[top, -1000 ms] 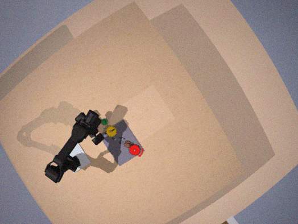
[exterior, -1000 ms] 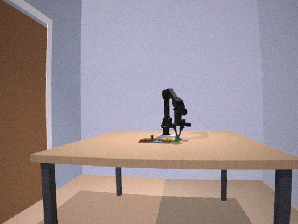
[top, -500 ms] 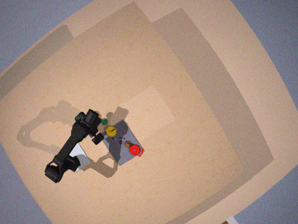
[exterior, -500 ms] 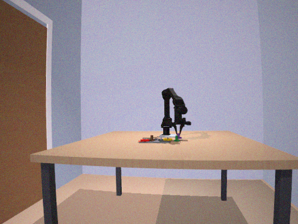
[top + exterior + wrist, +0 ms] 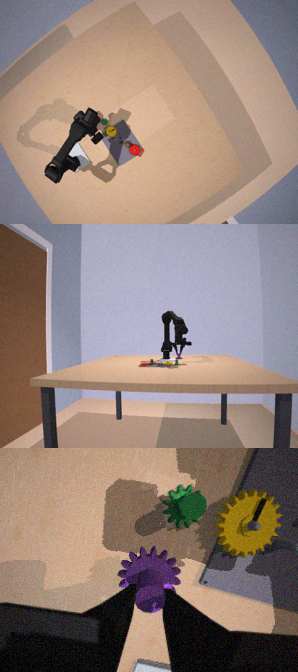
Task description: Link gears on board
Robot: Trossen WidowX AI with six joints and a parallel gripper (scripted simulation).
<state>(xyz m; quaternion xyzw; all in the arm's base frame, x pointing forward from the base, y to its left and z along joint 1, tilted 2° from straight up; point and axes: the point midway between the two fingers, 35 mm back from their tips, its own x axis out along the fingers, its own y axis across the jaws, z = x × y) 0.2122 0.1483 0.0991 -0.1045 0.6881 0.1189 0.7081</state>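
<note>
Now: the brown gear 14 cm ahead of my gripper tip, 17 cm to the right of it and 4 cm below it. The rest, counted from my gripper tip: green gear 7 cm ahead, 5 cm below; then yellow gear 8 cm ahead, 7 cm to the right, 5 cm below; then purple gear 1 cm below.
</note>
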